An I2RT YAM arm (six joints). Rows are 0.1 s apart.
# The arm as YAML. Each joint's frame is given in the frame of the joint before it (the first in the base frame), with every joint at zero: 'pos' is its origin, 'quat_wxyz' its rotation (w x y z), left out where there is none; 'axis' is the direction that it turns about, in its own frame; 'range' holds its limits. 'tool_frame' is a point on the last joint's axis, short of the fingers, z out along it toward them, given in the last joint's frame.
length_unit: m
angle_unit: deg
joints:
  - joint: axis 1
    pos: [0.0, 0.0, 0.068]
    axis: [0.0, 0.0, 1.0]
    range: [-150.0, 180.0]
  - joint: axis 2
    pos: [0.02, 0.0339, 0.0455]
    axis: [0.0, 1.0, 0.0]
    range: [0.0, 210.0]
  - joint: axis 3
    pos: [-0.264, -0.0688, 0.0]
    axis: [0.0, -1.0, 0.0]
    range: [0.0, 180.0]
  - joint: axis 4
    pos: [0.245, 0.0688, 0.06]
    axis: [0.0, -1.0, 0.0]
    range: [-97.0, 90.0]
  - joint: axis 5
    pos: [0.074, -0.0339, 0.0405]
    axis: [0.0, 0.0, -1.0]
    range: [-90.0, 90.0]
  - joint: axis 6
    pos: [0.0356, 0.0, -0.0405]
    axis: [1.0, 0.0, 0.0]
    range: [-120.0, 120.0]
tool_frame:
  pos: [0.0, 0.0, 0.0]
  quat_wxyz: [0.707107, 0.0, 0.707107, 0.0]
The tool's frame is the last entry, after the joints.
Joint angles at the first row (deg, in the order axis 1, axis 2, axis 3, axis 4, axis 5, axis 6):
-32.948, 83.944, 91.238, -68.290, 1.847, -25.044
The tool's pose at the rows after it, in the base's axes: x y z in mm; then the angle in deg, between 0 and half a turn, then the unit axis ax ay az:
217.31, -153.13, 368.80, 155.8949, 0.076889, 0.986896, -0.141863
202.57, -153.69, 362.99, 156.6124, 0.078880, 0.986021, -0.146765
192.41, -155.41, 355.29, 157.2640, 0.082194, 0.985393, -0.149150
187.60, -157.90, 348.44, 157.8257, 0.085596, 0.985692, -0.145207
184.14, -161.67, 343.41, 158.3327, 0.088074, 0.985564, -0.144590
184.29, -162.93, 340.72, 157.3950, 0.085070, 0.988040, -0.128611
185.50, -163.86, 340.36, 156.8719, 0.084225, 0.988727, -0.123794
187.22, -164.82, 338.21, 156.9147, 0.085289, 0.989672, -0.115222
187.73, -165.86, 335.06, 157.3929, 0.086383, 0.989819, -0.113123
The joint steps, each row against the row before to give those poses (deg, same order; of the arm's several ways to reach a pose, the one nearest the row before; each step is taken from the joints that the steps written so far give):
-2.022, -3.250, -3.250, -0.002, -0.350, -1.404
-2.021, -2.729, -3.516, 0.526, -0.090, -1.755
-1.760, -1.848, -3.166, 0.966, -0.176, -1.323
-1.233, -0.619, -1.938, 0.617, -0.526, -0.706
-1.234, -0.176, -1.231, 0.615, -0.265, -0.880
-0.528, 0.177, -0.439, 0.265, -2.281, -0.352
-0.088, 0.262, 0.085, 0.262, -0.794, 0.000
-0.001, 0.527, 0.001, -0.086, -0.702, 0.262
-0.088, 0.264, -0.439, 0.175, 0.085, 0.001

